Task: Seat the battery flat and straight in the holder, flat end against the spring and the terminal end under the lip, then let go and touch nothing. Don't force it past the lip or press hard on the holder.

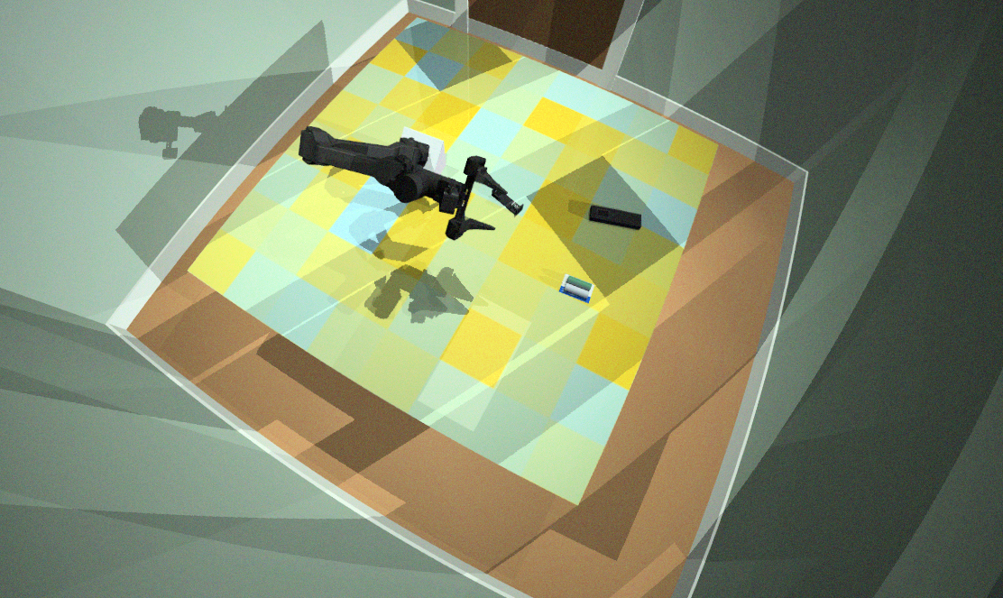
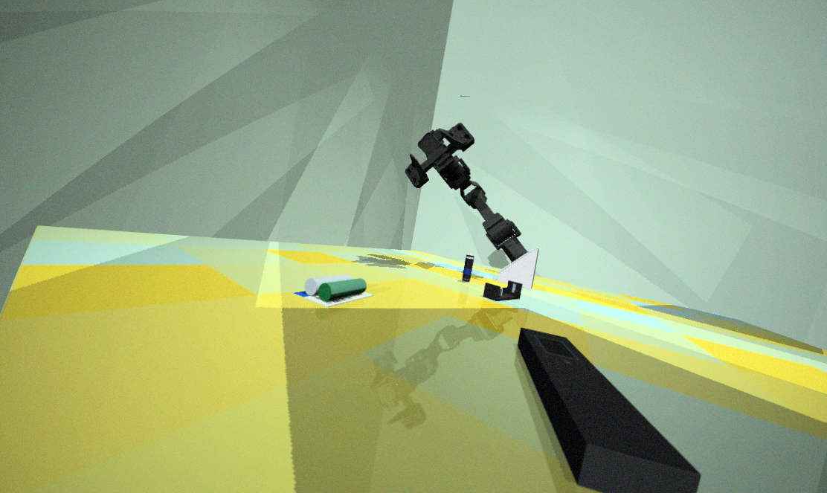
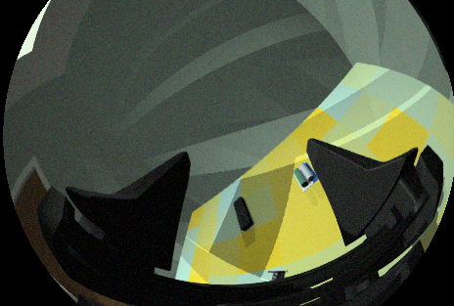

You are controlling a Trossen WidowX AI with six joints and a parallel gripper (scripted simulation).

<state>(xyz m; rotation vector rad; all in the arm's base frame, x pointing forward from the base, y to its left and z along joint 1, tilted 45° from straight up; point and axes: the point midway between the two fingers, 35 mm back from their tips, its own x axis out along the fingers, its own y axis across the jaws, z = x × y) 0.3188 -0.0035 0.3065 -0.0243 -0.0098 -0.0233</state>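
My gripper tip is now 27 cm above the battery, 15 cm past it and 11 cm to the right of it. Also, from my gripper tip: long black box 30 cm to the left, 29 cm below, 28 cm ahead.
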